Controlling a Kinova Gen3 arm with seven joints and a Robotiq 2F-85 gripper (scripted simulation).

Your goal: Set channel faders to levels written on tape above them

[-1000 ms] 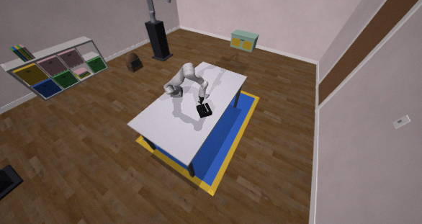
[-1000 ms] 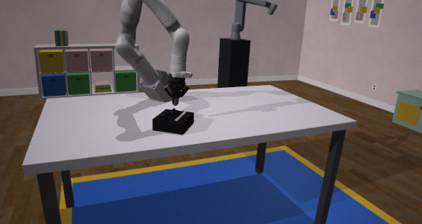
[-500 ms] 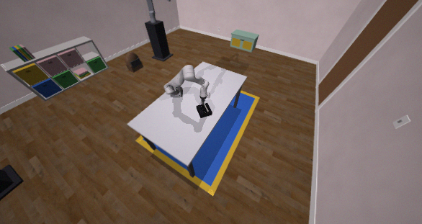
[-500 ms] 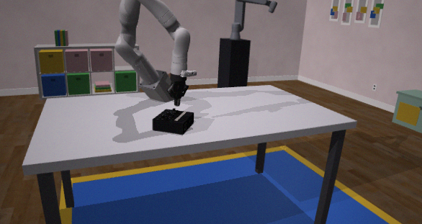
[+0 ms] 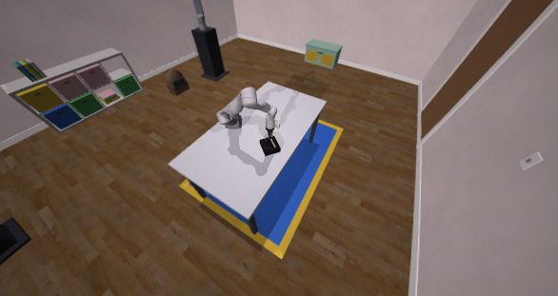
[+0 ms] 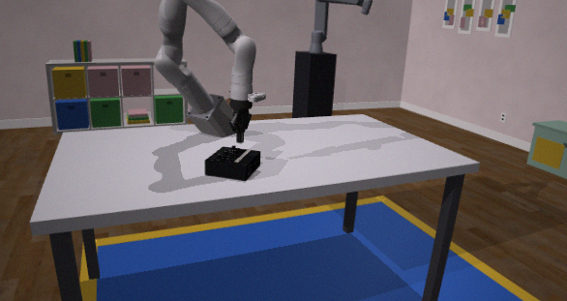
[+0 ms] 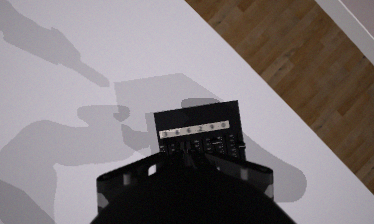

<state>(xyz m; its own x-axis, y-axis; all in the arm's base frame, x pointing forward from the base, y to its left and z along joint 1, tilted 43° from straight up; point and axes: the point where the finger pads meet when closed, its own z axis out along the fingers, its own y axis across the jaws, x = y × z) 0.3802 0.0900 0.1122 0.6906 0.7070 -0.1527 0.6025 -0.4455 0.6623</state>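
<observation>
My gripper is now 8 cm to the left of the master fader cap, 6 cm short of it and 5 cm above it.
</observation>
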